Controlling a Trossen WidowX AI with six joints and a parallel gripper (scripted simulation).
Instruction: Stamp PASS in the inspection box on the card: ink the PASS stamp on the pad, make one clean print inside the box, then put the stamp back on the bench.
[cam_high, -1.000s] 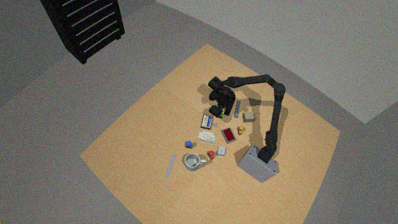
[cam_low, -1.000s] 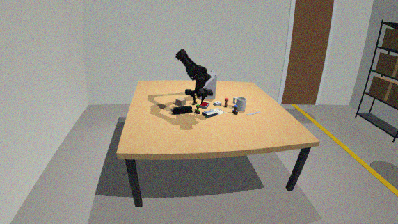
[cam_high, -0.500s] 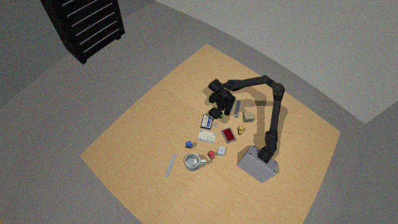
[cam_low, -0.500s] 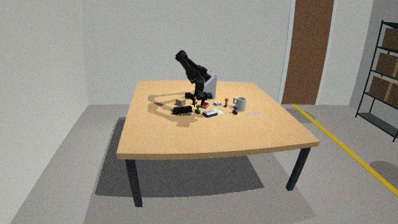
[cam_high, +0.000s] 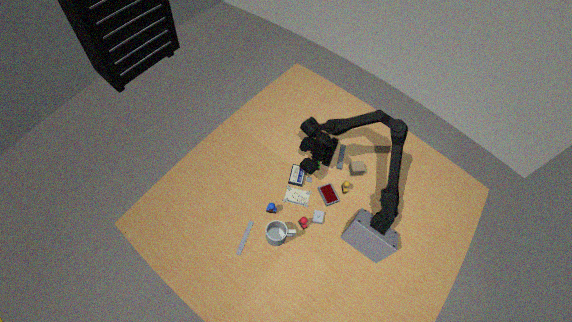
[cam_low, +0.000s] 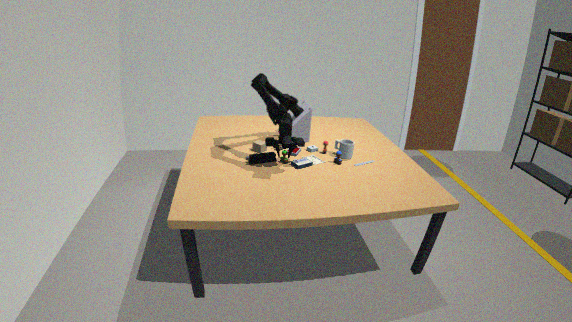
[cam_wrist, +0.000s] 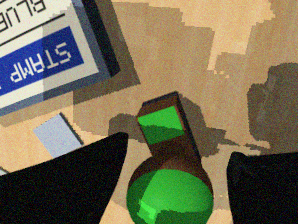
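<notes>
My gripper tip is now right at the green-knobbed stamp. Round my gripper tip: yellow stamp 160 mm behind, 10 mm to the left; red ink pad 120 mm behind, 80 mm to the left, 20 mm below; blue stamp pad tin 90 mm to the left, 30 mm ahead, 10 mm below.
</notes>
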